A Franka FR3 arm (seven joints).
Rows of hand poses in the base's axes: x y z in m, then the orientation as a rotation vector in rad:
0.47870, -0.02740, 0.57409, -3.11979, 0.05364, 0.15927
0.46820, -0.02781, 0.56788, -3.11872, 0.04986, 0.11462
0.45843, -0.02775, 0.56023, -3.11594, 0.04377, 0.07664
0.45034, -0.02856, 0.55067, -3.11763, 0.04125, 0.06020
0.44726, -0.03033, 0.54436, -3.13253, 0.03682, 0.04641
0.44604, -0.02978, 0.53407, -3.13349, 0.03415, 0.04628
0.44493, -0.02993, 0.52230, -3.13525, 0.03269, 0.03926
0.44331, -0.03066, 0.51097, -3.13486, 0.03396, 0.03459
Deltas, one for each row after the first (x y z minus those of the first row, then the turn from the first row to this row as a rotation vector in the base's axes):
-0.01050, -0.00041, -0.00621, 0.00271, -0.02861, 0.00200
-0.02027, -0.00035, -0.01386, 0.00651, -0.05299, 0.00546
-0.02836, -0.00116, -0.02342, 0.00512, -0.06355, 0.00707
-0.03144, -0.00293, -0.02973, -0.00948, -0.07231, 0.01069
-0.03266, -0.00238, -0.04002, -0.01032, -0.07240, 0.01244
-0.03377, -0.00253, -0.05179, -0.01200, -0.07688, 0.01343
-0.03539, -0.00326, -0.06312, -0.01166, -0.07985, 0.01257

